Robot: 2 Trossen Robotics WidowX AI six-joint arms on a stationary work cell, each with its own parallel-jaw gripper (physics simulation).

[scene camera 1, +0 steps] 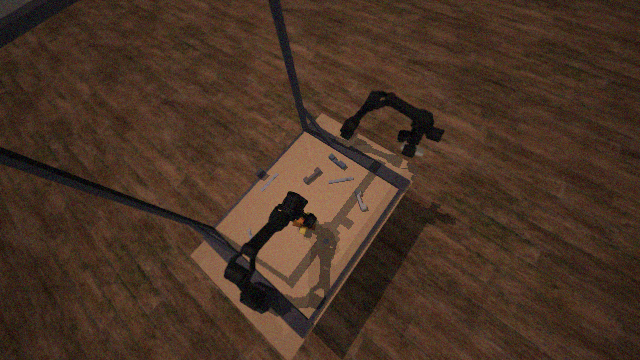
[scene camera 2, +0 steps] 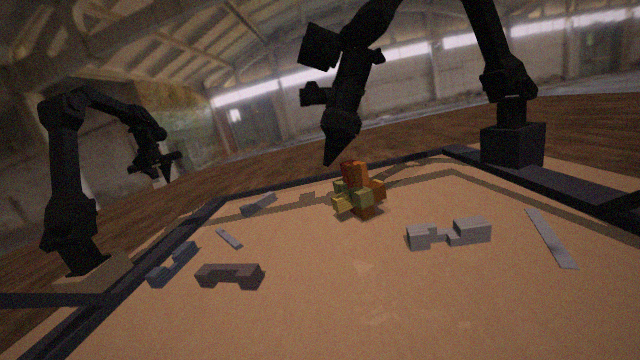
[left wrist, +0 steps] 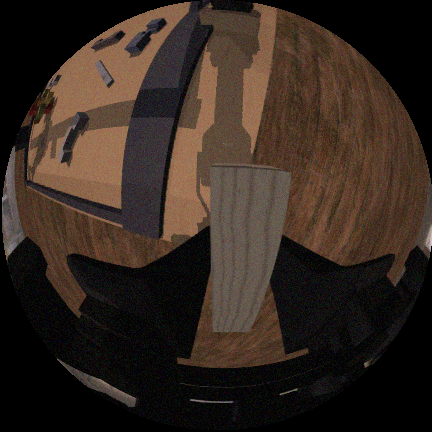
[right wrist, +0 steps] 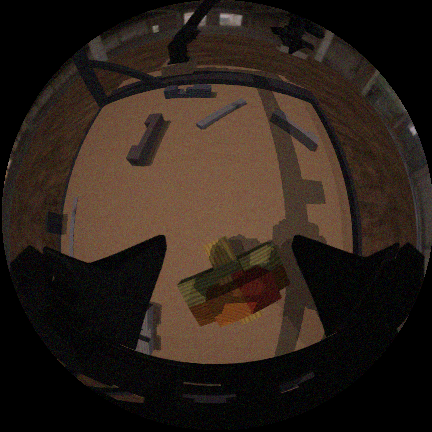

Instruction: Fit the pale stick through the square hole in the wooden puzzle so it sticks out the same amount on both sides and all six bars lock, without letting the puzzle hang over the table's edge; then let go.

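Seen in the pictures: left gripper, fingertip midpoint: (scene camera 2: pixel 164 184) (left wrist: pixel 238 233) (right wrist: pixel 286 52); right gripper, fingertip midpoint: (scene camera 1: pixel 306 209) (scene camera 2: pixel 326 159) (right wrist: pixel 231 242); left arm's base, origin of the base link: (scene camera 1: pixel 346 134) (scene camera 2: pixel 89 266) (right wrist: pixel 178 60); right arm's base, origin of the base link: (scene camera 1: pixel 257 297) (scene camera 2: pixel 511 125).
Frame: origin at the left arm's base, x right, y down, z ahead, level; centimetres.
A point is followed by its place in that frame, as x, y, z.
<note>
The puzzle (scene camera 1: pixel 302 223) @[-15.3, -3.4, 60.6] (scene camera 2: pixel 356 182) @[-11.6, -2.3, 59.0] (right wrist: pixel 235 285) @[-14.1, -4.7, 57.8], a cluster of crossed yellow, green, orange, red and brown bars, stands on the table. Its square hole cannot be made out. My left gripper (scene camera 2: pixel 166 176) @[-36.8, -7.5, -7.1] (left wrist: pixel 238 233) @[-36.8, -7.5, -7.1] is shut on the pale stick (scene camera 1: pixel 419 152) @[-42.6, -10.3, -6.9] (left wrist: pixel 245 250) @[-36.0, -10.5, -6.9], off the table's end beyond the dark rim, far from the puzzle. The stick has grey grain and points up between the fingers in the left wrist view. My right gripper (scene camera 2: pixel 327 162) @[-13.3, -7.8, 54.0] (right wrist: pixel 231 242) @[-13.3, -7.8, 54.0] is open and empty, above the puzzle, pointing down; the puzzle shows between and beyond its fingers in the right wrist view.
Loose pieces lie on the table: a brown notched bar (scene camera 2: pixel 230 275) @[1.6, 4.8, 34.5] (right wrist: pixel 147 140) @[0.3, 3.9, 35.8], a blue-grey one (scene camera 2: pixel 172 265) @[-3.9, 5.0, 17.3] (right wrist: pixel 188 92) @[-5.6, 4.7, 18.6], light grey ones (scene camera 2: pixel 472 231) @[2.3, 4.2, 73.9] (scene camera 2: pixel 258 204) @[-28.9, 4.6, 29.6] and thin strips (scene camera 2: pixel 229 238) @[-12.6, 5.5, 27.1] (scene camera 2: pixel 551 240) @[5.5, 6.4, 84.1]. A dark raised frame (scene camera 1: pixel 357 275) runs along the table's edges, with tall posts (scene camera 1: pixel 287 65) @[27.9, -45.1, 10.8] rising from it.
</note>
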